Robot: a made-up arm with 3 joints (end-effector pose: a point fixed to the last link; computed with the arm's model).
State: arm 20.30 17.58 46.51
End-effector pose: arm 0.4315 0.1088 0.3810 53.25 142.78 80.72
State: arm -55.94 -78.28 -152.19
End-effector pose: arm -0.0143 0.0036 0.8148 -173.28 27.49 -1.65
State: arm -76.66 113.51 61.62
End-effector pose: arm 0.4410 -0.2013 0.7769 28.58 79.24 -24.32
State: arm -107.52 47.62 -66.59
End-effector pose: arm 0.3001 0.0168 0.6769 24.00 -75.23 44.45
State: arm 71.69 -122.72 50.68
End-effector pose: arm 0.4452 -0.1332 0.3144 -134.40 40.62 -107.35
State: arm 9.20 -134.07 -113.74
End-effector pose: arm 0.2882 -0.2485 0.7246 -125.47 3.05 32.66
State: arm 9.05 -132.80 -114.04
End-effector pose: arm 0.2884 -0.2446 0.7291 -126.69 3.01 33.05
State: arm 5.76 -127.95 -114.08
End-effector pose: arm 0.2780 -0.2276 0.7483 -132.22 2.30 29.93
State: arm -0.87 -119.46 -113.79
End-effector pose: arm 0.2516 -0.1949 0.7769 -141.88 1.64 22.24
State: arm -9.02 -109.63 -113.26
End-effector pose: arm 0.2140 -0.1536 0.7993 -152.43 2.28 11.15
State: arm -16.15 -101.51 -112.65
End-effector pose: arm 0.1796 -0.1175 0.8077 -160.30 4.13 0.15
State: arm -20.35 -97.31 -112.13
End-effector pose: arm 0.1597 -0.0985 0.8077 -163.90 5.59 -6.94
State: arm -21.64 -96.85 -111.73
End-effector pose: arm 0.1539 -0.0963 0.8063 -164.12 5.71 -9.43
